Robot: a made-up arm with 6 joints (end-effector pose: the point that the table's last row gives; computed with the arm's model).
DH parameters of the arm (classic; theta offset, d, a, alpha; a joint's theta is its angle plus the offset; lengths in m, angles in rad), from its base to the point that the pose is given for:
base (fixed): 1.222 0 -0.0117 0
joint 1: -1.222 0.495 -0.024 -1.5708
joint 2: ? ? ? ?
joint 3: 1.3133 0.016 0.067 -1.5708
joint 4: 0 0.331 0.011 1.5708
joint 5: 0 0.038 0.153 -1.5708
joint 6: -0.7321 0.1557 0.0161 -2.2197
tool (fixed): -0.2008 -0.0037 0 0
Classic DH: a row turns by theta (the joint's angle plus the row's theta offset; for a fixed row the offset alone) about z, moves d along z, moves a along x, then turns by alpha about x.
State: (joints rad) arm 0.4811 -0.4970 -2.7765 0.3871 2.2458 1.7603
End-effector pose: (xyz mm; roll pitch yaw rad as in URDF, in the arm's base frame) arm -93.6 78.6 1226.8 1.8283 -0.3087 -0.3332
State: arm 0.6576 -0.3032 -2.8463 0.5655 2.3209 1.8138
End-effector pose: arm -51.4 145.5 1207.3 1.6795 -0.1576 0.0217
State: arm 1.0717 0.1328 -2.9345 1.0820 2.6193 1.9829
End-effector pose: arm -84.6 279.9 1092.0 1.3390 0.3708 0.8154
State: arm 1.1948 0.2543 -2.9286 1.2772 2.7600 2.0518
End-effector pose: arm -112.4 287.5 1049.3 1.2312 0.5642 1.0593
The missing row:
joint 2: -1.3133 0 0.3692 0
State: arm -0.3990 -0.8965 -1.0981 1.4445 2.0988 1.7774
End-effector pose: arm 163.4 163.1 1013.2 2.1909 0.8552 -0.0645
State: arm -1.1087 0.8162 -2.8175 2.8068 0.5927 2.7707
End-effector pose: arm 326.9 -720.6 926.7 -1.6226 -0.1499 0.7295
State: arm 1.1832 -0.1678 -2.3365 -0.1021 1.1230 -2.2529
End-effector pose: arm 77.0 309.1 1277.5 -0.5146 1.3551 2.7669
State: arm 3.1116 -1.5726 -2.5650 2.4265 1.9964 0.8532
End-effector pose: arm 859.3 -156.5 610.5 0.3993 -0.2294 -0.6104
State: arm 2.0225 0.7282 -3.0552 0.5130 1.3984 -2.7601
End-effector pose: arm -383.1 538.7 1021.3 0.4767 1.1553 -1.0278
